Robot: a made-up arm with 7 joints.
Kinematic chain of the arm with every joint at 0, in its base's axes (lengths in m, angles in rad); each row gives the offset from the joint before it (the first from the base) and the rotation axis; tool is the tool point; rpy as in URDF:
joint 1: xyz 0 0 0 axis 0.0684 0.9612 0.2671
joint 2: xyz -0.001 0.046 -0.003 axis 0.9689 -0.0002 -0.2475
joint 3: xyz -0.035 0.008 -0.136 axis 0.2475 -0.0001 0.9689
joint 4: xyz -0.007 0 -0.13 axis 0.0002 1 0
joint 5: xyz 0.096 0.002 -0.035 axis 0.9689 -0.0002 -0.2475
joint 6: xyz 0.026 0 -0.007 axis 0.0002 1 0
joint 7: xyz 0.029 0 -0.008 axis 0.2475 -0.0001 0.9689
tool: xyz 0 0 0 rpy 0 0.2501 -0.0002
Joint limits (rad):
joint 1: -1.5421..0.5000
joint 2: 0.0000..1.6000
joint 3: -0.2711..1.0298
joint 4: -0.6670..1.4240
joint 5: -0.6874..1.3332
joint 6: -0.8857..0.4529
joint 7: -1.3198..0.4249
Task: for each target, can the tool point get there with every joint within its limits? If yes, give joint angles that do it. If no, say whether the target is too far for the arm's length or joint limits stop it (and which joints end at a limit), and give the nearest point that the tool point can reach.
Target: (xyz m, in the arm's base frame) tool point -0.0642 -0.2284 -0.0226
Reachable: no: joint limits stop it (at a limit: joint 1, joint 2, joint 3, joint 4, joint 6) | nearest point 0.1961 -0.0822 0.0603 | short by 0.310 m
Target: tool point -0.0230 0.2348 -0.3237
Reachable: yes | joints 0.2970 0.4328 0.2373 0.4084 0.6928 -0.3393 -0.6179
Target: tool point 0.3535 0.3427 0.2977
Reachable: no: too far | nearest point 0.2665 0.2989 0.1760 | short by 0.156 m
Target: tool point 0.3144 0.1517 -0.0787
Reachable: yes | joints -0.8503 0.6609 -0.0448 -0.0714 -0.1293 0.2241 -0.7097
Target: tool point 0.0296 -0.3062 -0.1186
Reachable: no: joint limits stop it (at a limit: joint 2, joint 3, joint 4, joint 5, joint 6) | nearest point 0.1829 -0.0334 -0.1301 | short by 0.313 m
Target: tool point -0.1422 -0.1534 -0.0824
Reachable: no: joint limits stop it (at a limit: joint 1, joint 2, joint 3, joint 4, joint 6) | nearest point -0.0228 0.0109 -0.2199 | short by 0.245 m
